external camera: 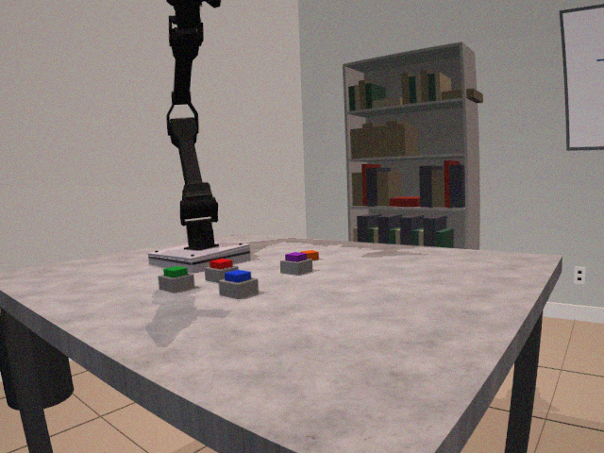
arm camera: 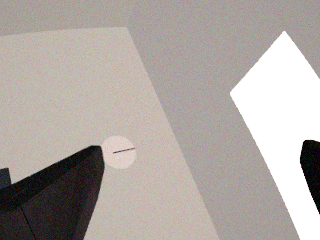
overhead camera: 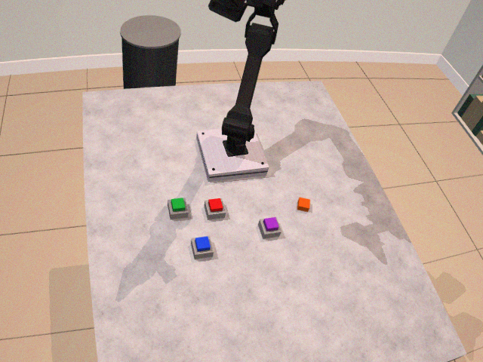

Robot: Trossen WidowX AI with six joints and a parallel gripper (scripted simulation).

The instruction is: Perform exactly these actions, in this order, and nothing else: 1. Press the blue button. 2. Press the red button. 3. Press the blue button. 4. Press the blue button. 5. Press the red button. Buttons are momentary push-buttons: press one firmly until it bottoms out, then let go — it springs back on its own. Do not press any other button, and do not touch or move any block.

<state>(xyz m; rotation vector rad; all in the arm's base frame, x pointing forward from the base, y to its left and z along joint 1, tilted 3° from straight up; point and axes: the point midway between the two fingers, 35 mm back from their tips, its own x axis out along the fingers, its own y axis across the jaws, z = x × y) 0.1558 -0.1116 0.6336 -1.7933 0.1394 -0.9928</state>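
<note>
Right now my gripper tip is 650 mm above the blue button, 140 mm short of it and 20 mm to the left of it. From my gripper tip the other things lie so: green button (650 mm below, 50 mm to the right, 10 mm ahead); purple button (650 mm below, 170 mm to the left, 120 mm ahead); red button (650 mm below, 40 mm to the left, 30 mm ahead).
</note>
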